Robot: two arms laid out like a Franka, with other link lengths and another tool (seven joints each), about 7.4 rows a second.
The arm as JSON. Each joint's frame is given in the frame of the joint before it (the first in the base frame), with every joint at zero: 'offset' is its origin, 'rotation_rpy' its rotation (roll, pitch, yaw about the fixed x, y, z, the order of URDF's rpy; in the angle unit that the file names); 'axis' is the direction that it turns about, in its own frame. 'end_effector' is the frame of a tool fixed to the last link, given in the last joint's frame.
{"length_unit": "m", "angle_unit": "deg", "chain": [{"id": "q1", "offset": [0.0, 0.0, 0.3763], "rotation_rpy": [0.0, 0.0, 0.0], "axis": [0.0, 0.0, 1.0]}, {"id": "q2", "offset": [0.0, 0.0, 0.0], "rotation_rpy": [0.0, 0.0, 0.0], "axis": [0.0, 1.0, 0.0]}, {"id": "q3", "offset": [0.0, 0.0, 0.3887], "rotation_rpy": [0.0, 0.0, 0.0], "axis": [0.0, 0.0, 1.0]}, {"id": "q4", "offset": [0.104, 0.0, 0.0], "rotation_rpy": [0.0, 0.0, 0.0], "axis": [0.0, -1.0, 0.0]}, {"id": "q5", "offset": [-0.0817, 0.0, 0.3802], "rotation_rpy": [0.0, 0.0, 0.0], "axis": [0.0, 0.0, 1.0]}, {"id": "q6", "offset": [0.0, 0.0, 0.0], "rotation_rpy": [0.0, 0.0, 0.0], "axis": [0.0, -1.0, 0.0]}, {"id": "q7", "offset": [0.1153, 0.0, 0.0], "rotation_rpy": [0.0, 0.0, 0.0], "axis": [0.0, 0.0, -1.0]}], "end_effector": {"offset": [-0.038, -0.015, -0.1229], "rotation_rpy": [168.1, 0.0, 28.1]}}
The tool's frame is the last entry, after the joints.
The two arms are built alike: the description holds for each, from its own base.
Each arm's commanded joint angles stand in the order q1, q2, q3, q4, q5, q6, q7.
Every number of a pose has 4 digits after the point.
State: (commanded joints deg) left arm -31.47 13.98 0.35 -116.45 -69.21 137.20 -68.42; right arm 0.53 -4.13 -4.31 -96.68 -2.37 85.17 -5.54
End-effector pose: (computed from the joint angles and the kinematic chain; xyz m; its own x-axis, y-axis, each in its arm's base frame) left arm 0.5840 -0.3686 0.4641 -0.4397 0.5877 -0.6791 0.8753 0.4498 -0.1775; right arm 0.5190 -0.0599 0.7048 0.8590 0.4959 -0.1269 0.5112 -0.8437 0.1639
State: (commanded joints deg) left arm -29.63 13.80 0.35 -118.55 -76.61 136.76 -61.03; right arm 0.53 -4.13 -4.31 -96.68 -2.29 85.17 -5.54
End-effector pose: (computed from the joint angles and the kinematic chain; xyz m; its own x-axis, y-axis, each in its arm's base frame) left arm 0.5843 -0.3432 0.4506 -0.4442 0.5282 -0.7236 0.8648 0.4639 -0.1923; right arm 0.5190 -0.0598 0.7048 0.8591 0.4960 -0.1262 0.5112 -0.8439 0.1628
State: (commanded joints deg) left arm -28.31 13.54 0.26 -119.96 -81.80 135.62 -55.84; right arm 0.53 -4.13 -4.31 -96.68 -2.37 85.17 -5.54
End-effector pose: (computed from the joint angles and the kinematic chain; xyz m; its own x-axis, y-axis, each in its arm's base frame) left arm 0.5822 -0.3280 0.4433 -0.4419 0.4818 -0.7567 0.8602 0.4668 -0.2051; right arm 0.5190 -0.0599 0.7048 0.8590 0.4959 -0.1269 0.5112 -0.8437 0.1639
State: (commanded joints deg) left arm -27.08 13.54 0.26 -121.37 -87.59 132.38 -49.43; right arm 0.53 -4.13 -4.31 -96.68 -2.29 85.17 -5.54
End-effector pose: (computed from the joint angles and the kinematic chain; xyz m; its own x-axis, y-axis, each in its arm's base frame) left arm 0.5762 -0.3180 0.4343 -0.4254 0.4251 -0.7990 0.8675 0.4432 -0.2261; right arm 0.5190 -0.0598 0.7048 0.8591 0.4960 -0.1262 0.5112 -0.8439 0.1628
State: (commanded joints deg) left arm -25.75 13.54 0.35 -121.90 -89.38 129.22 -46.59; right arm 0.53 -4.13 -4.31 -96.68 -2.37 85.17 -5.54
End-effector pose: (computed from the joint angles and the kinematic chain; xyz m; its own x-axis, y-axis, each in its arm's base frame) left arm 0.5757 -0.3094 0.4320 -0.4133 0.3940 -0.8209 0.8758 0.4187 -0.2400; right arm 0.5190 -0.0599 0.7048 0.8590 0.4959 -0.1269 0.5112 -0.8437 0.1639
